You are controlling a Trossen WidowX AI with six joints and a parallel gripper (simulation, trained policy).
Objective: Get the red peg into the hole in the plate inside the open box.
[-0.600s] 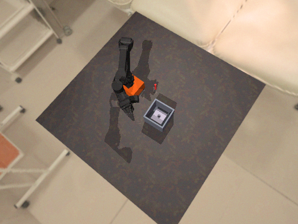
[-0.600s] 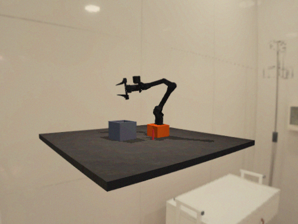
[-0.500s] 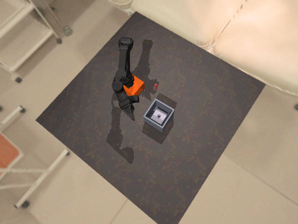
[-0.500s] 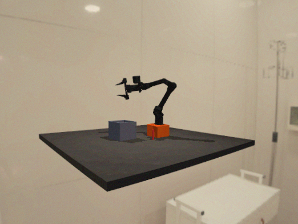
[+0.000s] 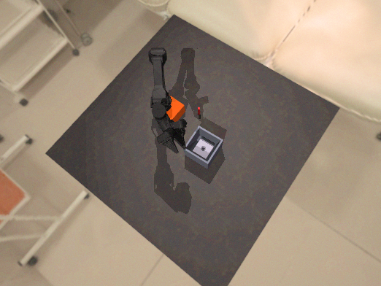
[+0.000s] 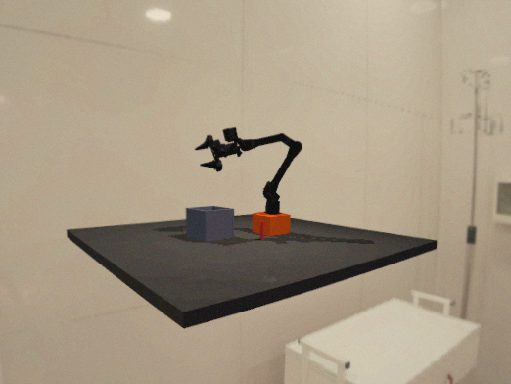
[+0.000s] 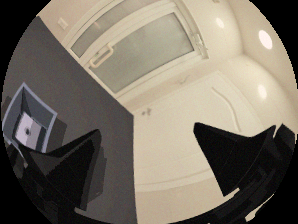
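The red peg is 340 mm below my gripper tip, 310 mm to the left of it and 180 mm behind it. Round my gripper tip: plate (330 mm below, 140 mm to the left).
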